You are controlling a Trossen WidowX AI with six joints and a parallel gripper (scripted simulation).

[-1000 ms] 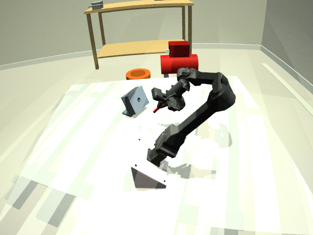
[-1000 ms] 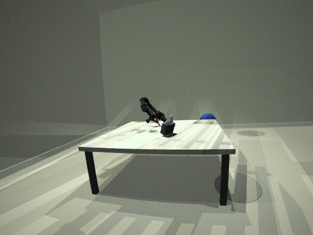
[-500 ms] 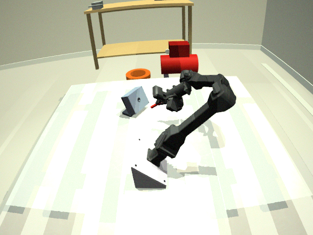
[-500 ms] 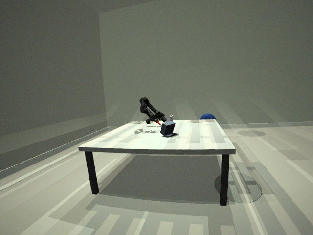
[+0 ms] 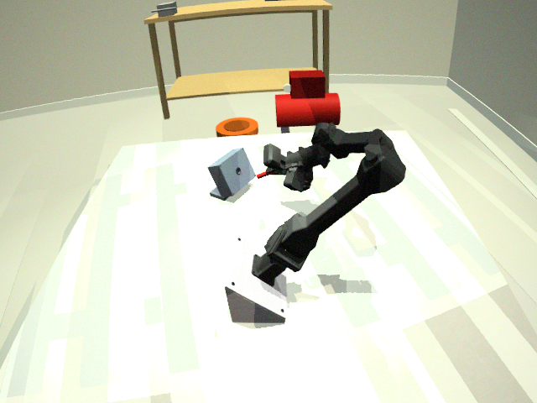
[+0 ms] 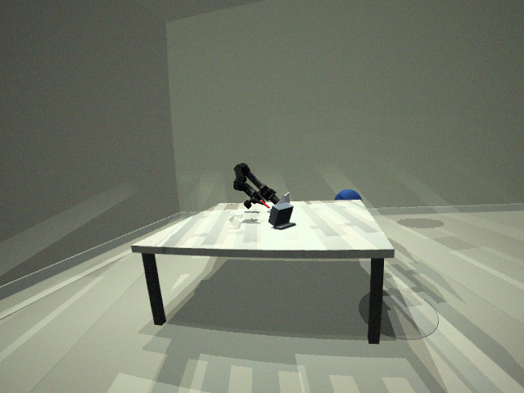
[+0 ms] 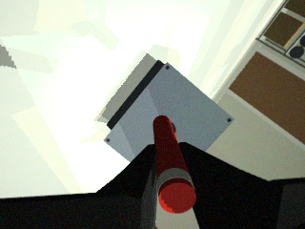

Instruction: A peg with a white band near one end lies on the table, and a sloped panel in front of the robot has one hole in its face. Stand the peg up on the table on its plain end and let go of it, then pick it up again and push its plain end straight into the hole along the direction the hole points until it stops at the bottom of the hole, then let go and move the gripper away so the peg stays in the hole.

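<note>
My gripper tip is 8 cm short of the sloped grey panel, 12 cm to the right of it and 5 cm above it. Also, from my gripper tip: red peg: 1 cm behind, 1 cm to the right, 1 cm above.
</note>
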